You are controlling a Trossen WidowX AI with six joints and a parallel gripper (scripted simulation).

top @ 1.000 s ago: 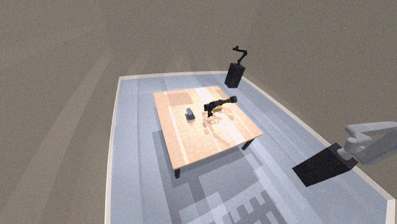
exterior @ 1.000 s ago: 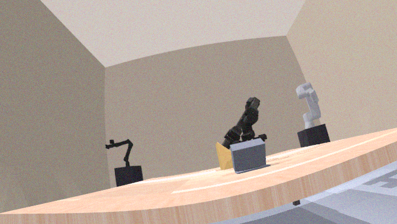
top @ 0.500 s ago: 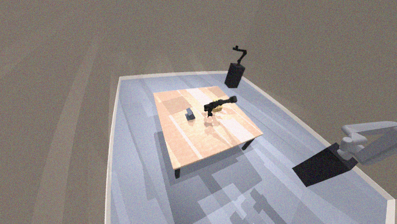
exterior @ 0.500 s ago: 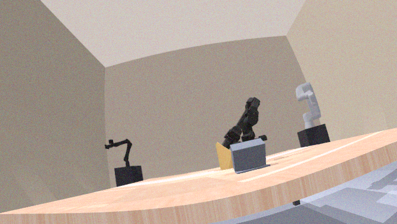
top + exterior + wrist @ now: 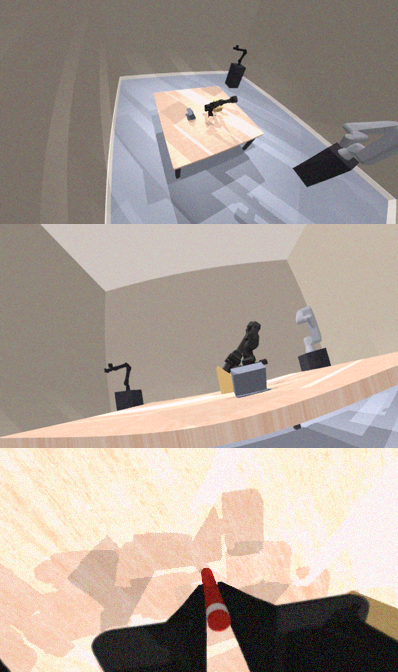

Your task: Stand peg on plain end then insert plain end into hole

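Now: the sloped panel 250 mm ahead of my gripper tip, 50 mm to the right of it and 10 mm above it. The rest, counted from my gripper tip: red peg (20 mm above).
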